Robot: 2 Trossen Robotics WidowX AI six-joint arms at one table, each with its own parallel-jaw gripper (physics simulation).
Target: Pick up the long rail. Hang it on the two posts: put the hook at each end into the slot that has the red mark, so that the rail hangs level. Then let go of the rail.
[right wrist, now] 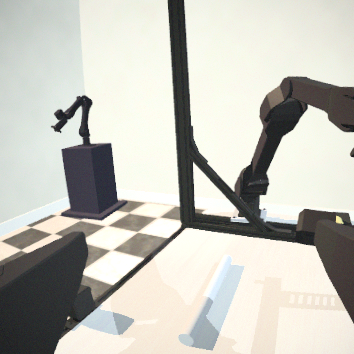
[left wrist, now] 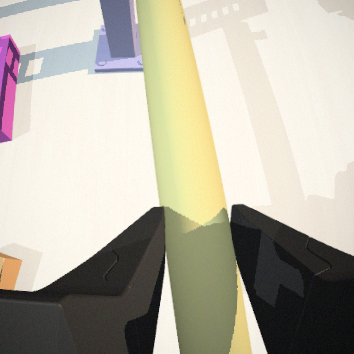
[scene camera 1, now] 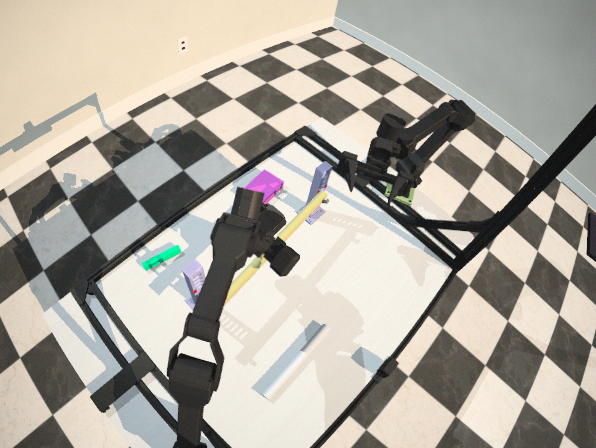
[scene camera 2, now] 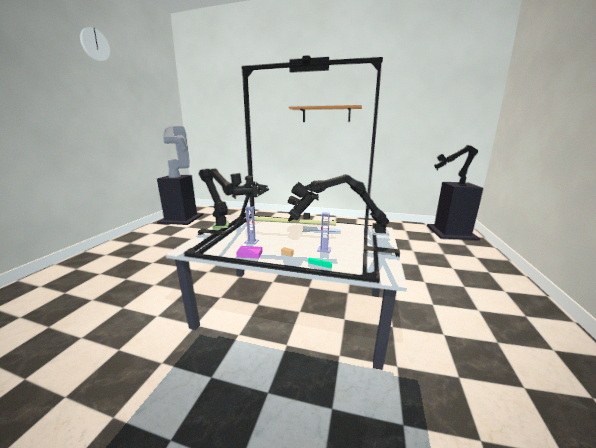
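Pixels of known places: left gripper, fingertip midpoint: [left wrist: 197,216] [scene camera 1: 277,242] [scene camera 2: 289,219]; right gripper, fingertip midpoint: [right wrist: 201,238] [scene camera 1: 370,197] [scene camera 2: 268,187]; left arm's base, origin of the base link: [right wrist: 249,213] [scene camera 2: 380,231]; right arm's base, origin of the base link: [scene camera 2: 221,224].
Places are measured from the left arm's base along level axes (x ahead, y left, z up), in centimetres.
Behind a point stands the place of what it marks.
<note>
The long yellow rail [scene camera 1: 300,219] {z 11.9, x 64.3, y 17.9 cm} [scene camera 2: 270,219] {z 11.3, x 66.3, y 19.4 cm} [left wrist: 180,125] {z 12.0, x 58.8, y 18.7 cm} is in my left gripper [scene camera 2: 293,218] {z 11.2, x 55.5, y 18.6 cm} [left wrist: 197,216] {z 11.2, x 55.5, y 18.6 cm}, which is shut on it and holds it above the table. In scene camera 1 the left arm covers part of the rail, and its upper right end overlaps the foot and lower slots of the right-hand lilac post [scene camera 1: 318,180] {z 15.1, x 75.7, y 20.7 cm} [scene camera 2: 250,227] {z 6.0, x 78.4, y 20.2 cm} [left wrist: 119,30] {z 1.6, x 75.8, y 21.2 cm}. The other lilac post [scene camera 1: 193,277] {z 17.4, x 33.4, y 25.1 cm} [scene camera 2: 325,235] {z 6.0, x 34.2, y 25.2 cm} stands beside the left arm. Red marks show on both posts. In scene camera 2 the rail lies behind both posts. Whether the hooks touch any slot cannot be told. My right gripper [scene camera 1: 371,194] {z 26.9, x 70.4, y 5.2 cm} [scene camera 2: 266,188] {z 26.9, x 70.4, y 5.2 cm} [right wrist: 201,238] {z 26.9, x 70.4, y 5.2 cm} is open and empty, beyond the right-hand post in scene camera 1.
A silver bar [scene camera 1: 295,362] {z -0.3, x 36.7, y -2.9 cm} [right wrist: 210,295] {z -0.5, x 39.6, y -2.3 cm} lies on the table. A magenta box [scene camera 1: 266,185] {z 0.2, x 74.8, y 36.7 cm} [scene camera 2: 249,251] {z 0.2, x 73.0, y 40.0 cm} [left wrist: 6,90] {z -0.9, x 72.6, y 33.4 cm}, an orange block [scene camera 2: 287,251] {z -0.3, x 53.5, y 36.2 cm} [left wrist: 9,271] {z -1.2, x 55.1, y 32.4 cm} and a green piece [scene camera 1: 161,257] {z -0.3, x 35.7, y 43.4 cm} [scene camera 2: 320,263] {z -1.4, x 35.7, y 44.8 cm} lie on the posts' other side. A black frame [scene camera 2: 247,120] {z 67.3, x 92.0, y -26.6 cm} borders the table.
</note>
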